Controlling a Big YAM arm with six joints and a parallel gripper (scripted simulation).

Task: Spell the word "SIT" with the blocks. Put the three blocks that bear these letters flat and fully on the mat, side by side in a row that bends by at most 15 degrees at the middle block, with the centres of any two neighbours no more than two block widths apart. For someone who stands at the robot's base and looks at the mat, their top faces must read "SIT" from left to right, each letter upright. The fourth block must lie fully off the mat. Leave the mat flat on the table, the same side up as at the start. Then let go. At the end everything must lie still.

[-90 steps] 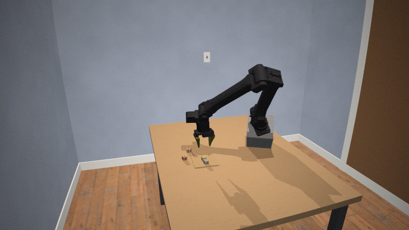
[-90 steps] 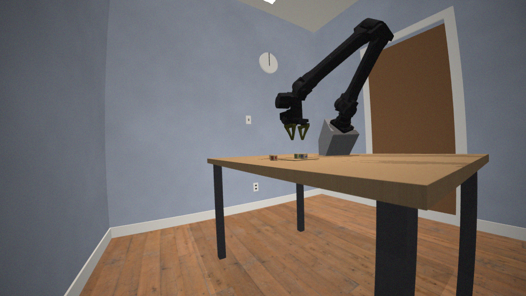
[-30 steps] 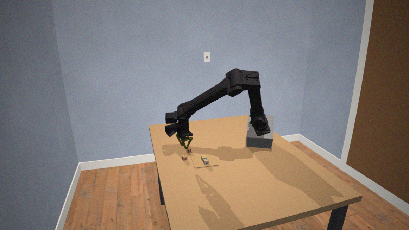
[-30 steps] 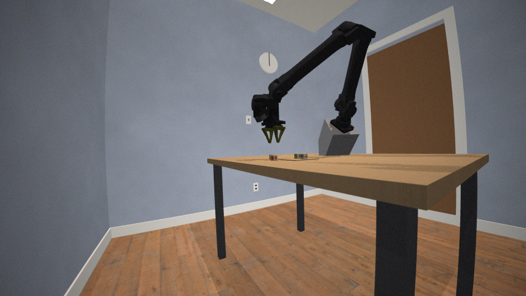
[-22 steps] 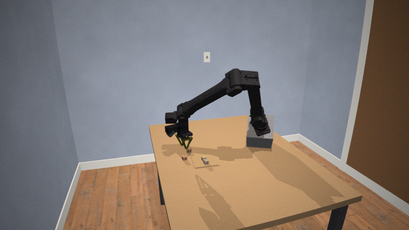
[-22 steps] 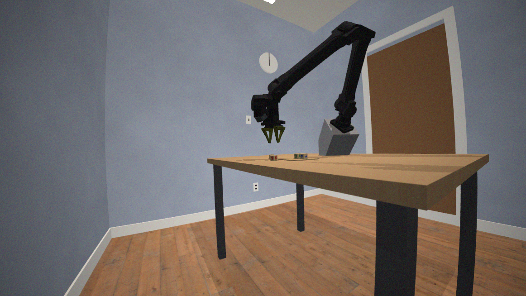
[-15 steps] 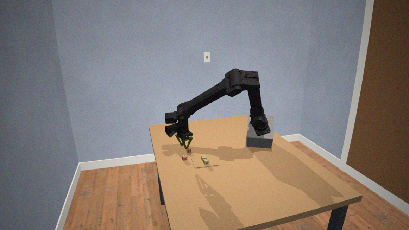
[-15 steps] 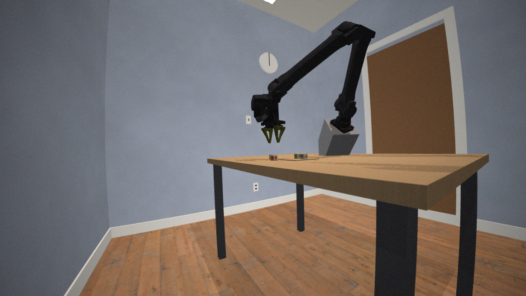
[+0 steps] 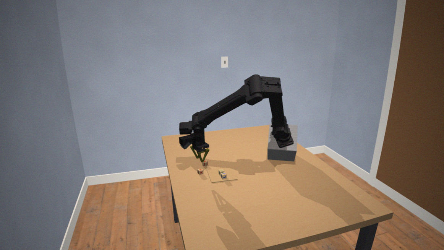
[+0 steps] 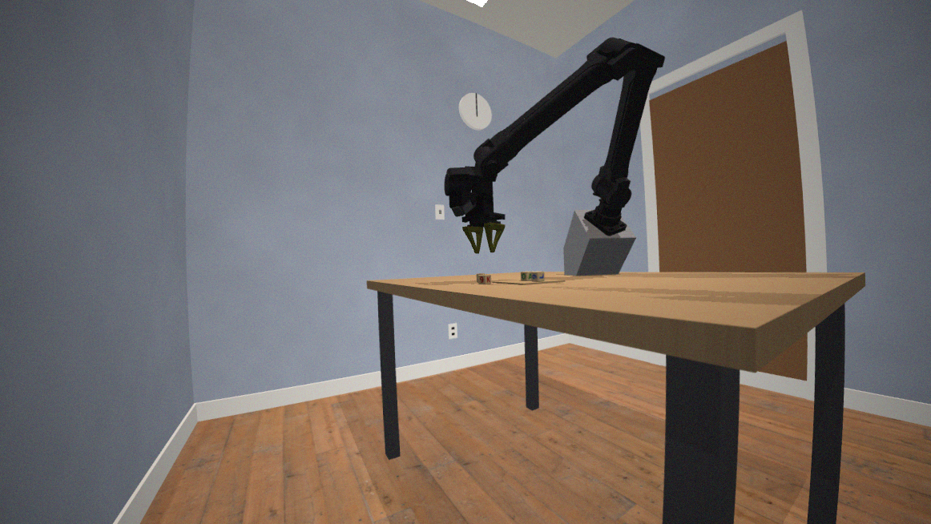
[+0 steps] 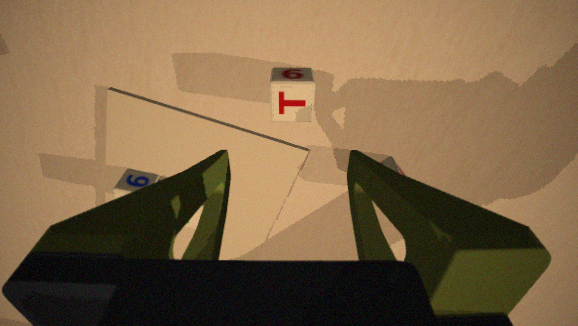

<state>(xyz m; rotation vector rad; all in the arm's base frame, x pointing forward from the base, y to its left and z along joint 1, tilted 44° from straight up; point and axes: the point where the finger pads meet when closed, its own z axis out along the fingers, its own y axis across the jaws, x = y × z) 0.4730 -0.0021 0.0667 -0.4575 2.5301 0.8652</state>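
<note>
Now: the T block 80 mm below my hand. Also, from my hand: green-lettered block 110 mm behind, 80 mm below, 30 mm to the left; tan mat 110 mm behind, 90 mm below, 30 mm to the left.
</note>
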